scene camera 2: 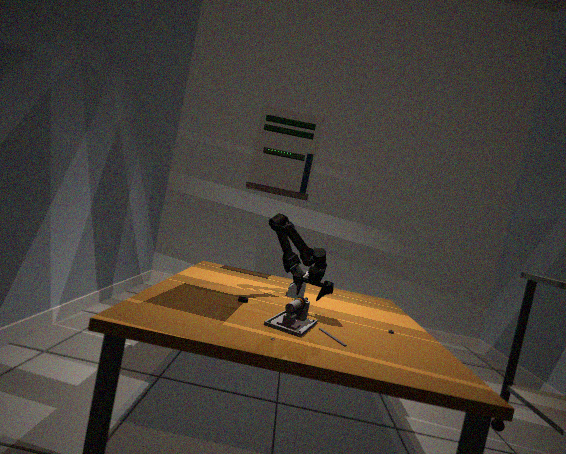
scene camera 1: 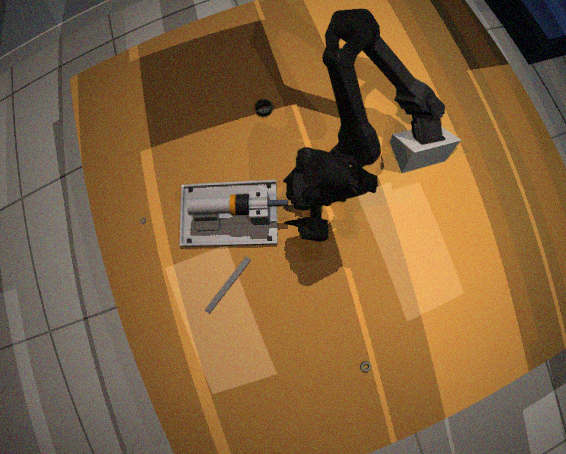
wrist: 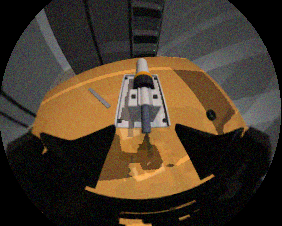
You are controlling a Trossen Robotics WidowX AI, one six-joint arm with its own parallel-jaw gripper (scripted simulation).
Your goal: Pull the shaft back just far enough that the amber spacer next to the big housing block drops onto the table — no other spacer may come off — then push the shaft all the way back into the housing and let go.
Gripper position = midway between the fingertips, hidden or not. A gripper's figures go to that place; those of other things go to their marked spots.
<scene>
My gripper (scene camera 1: 285,202) is 99 cm from the lens. A cylindrical housing block (scene camera 1: 205,218): 106 cm from the lens.
</scene>
